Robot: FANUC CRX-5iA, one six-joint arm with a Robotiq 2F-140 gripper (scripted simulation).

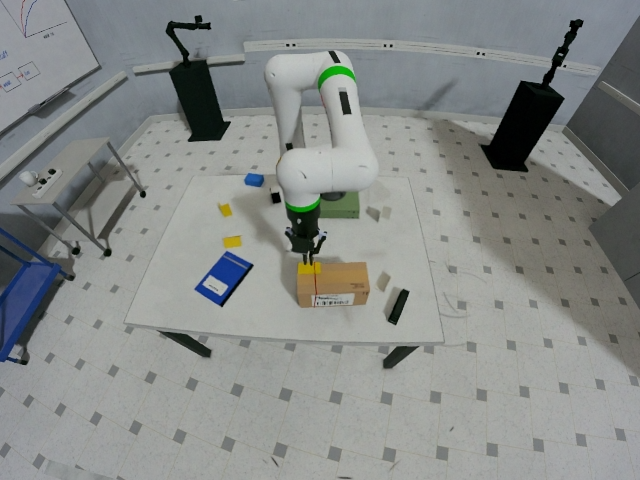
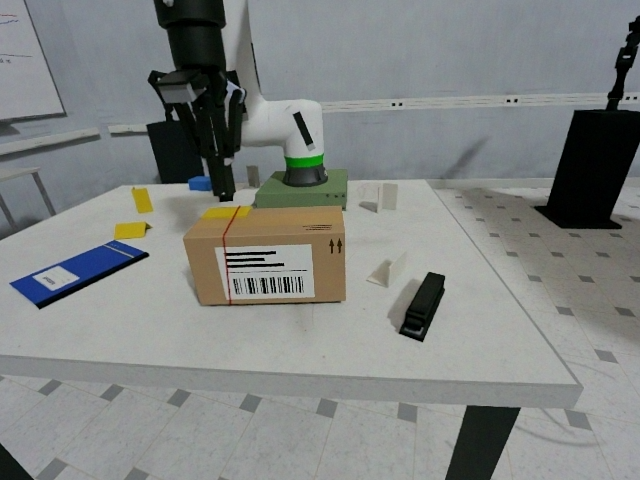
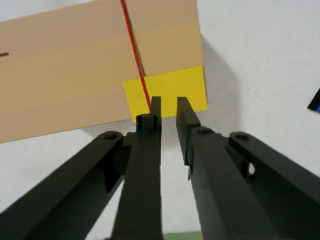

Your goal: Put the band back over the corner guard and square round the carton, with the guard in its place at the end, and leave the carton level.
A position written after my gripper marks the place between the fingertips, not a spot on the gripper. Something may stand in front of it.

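Observation:
I can see a brown carton (image 1: 340,284) (image 3: 69,69). A yellow corner guard (image 3: 189,82) is here too, along with a white guard (image 2: 387,273). As for my gripper (image 2: 225,194) (image 3: 168,111), I can see that as well.

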